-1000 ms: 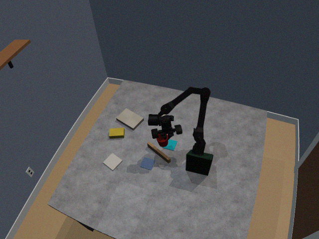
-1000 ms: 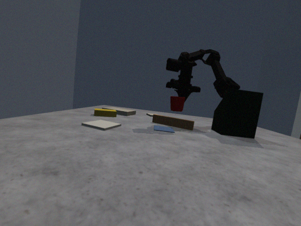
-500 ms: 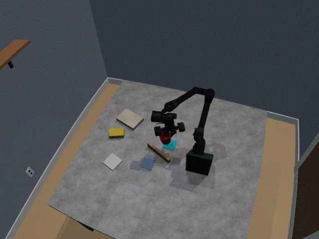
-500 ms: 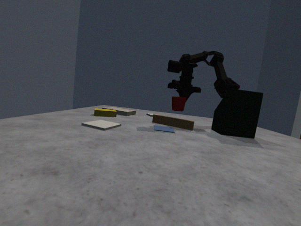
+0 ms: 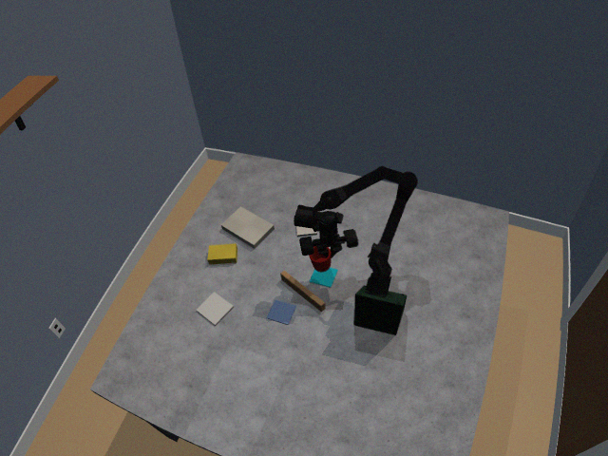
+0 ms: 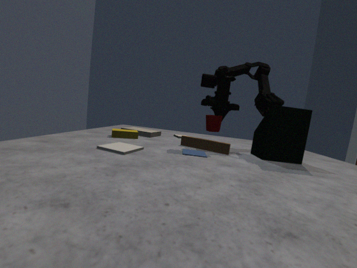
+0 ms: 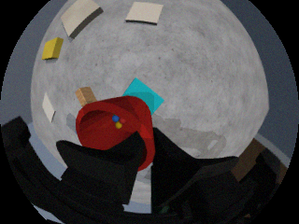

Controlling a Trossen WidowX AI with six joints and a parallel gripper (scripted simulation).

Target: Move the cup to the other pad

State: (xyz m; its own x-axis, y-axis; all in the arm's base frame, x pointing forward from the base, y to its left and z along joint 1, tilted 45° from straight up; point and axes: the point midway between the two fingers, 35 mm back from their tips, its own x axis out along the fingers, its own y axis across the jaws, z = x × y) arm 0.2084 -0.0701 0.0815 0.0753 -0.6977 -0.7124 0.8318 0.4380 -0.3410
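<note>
My gripper tip is now 12 cm above the cyan pad, 2 cm short of it and 1 cm to the right of it. The rest, counted from my gripper tip: beige slab 39 cm ahead, 10 cm below, 9 cm to the right; wooden bar 11 cm to the left, 10 cm below, 6 cm ahead; cup 3 cm ahead, 2 cm to the left.
</note>
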